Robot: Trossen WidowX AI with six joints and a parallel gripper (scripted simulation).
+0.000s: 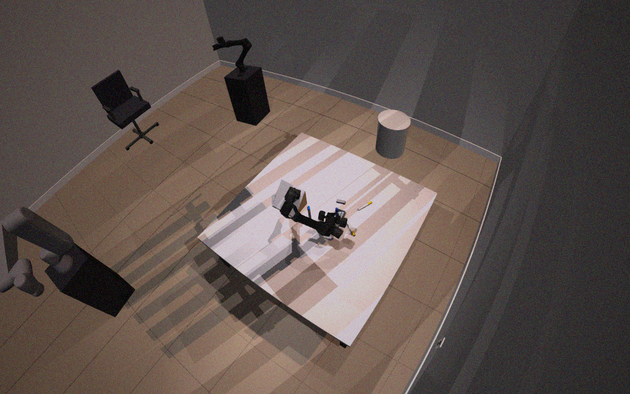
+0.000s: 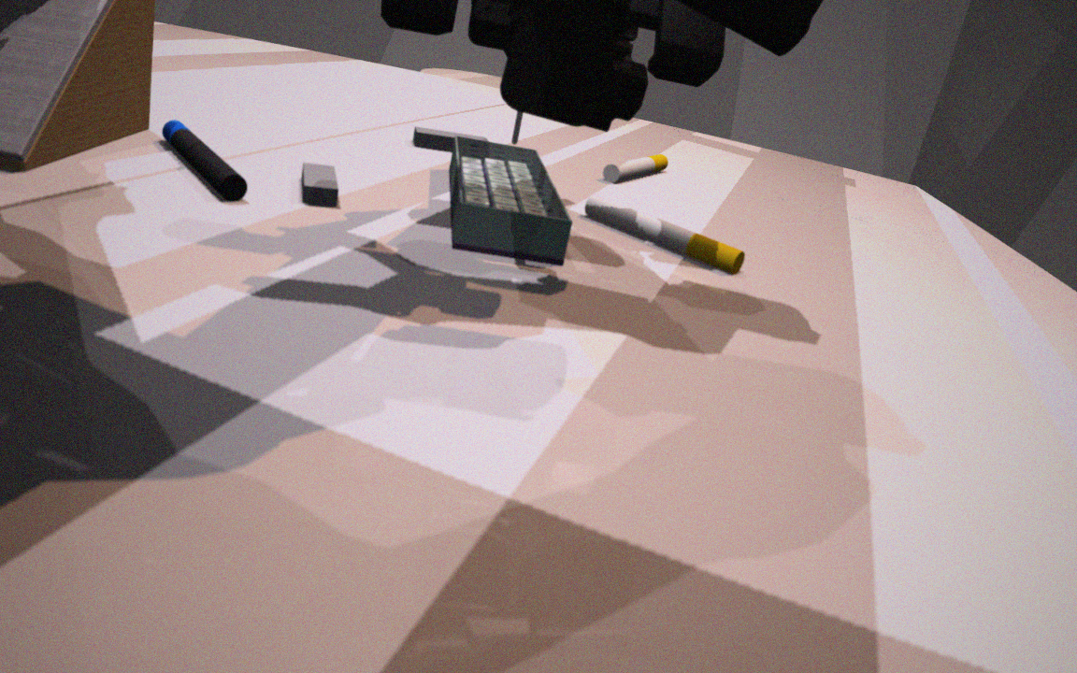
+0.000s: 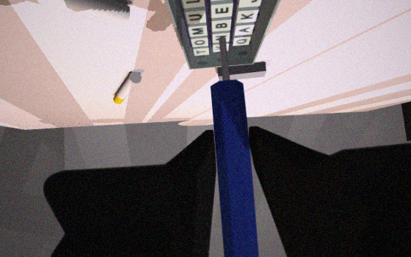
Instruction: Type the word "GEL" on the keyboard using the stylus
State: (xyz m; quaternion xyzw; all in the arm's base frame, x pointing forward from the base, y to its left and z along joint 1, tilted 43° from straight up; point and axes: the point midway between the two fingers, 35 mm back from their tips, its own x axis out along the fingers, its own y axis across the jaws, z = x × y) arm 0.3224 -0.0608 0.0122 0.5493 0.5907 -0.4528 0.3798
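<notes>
Right now the L key is 90 mm below my gripper tip, 20 mm ahead of it and 10 mm to the left of it. The rest, counted from my gripper tip: G key: 90 mm below; then stylus tip: 50 mm below; then blue stylus: 10 mm below.
</notes>
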